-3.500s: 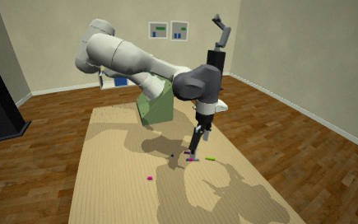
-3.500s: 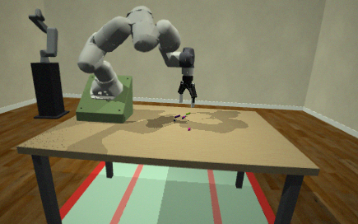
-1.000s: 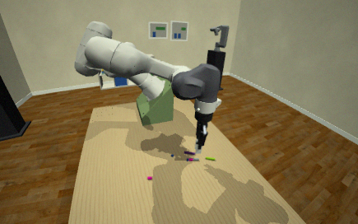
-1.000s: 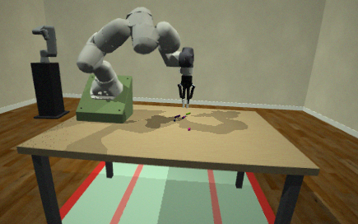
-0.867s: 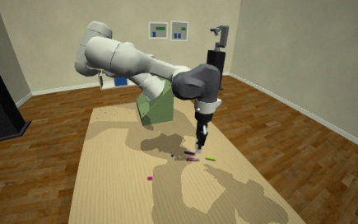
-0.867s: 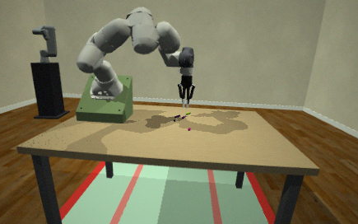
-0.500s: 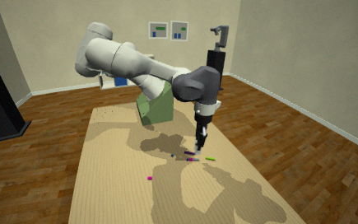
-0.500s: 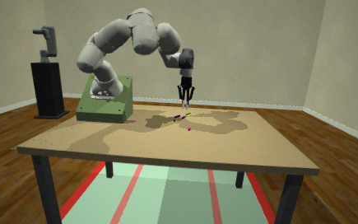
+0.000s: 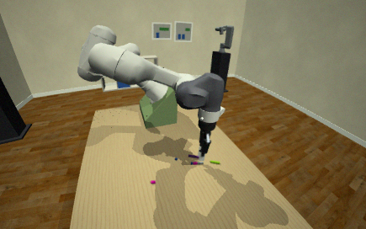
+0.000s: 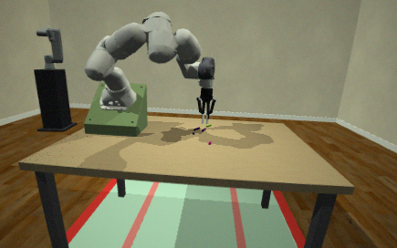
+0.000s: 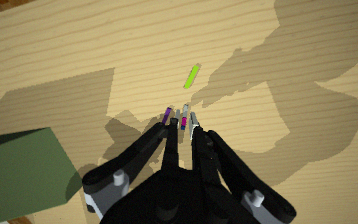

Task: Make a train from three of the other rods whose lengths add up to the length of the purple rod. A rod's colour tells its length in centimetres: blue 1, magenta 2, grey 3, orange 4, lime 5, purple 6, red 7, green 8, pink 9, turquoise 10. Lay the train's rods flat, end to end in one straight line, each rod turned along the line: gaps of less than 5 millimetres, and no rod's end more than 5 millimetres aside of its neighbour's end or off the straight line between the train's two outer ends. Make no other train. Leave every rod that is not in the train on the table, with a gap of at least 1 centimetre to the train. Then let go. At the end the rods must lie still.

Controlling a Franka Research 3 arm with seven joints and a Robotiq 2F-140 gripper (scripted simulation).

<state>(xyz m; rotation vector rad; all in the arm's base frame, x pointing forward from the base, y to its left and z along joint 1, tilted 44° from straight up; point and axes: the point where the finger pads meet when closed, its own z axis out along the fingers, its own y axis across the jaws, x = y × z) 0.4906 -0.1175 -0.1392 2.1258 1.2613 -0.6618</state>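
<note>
My hand is 70 mm above the grey rod. Also, from my hand: purple rod 70 mm below, 50 mm behind, 10 mm to the right; dark blue piece 100 mm to the right, 80 mm behind, 70 mm below; lime rod 70 mm to the left, 70 mm below, 40 mm ahead.
</note>
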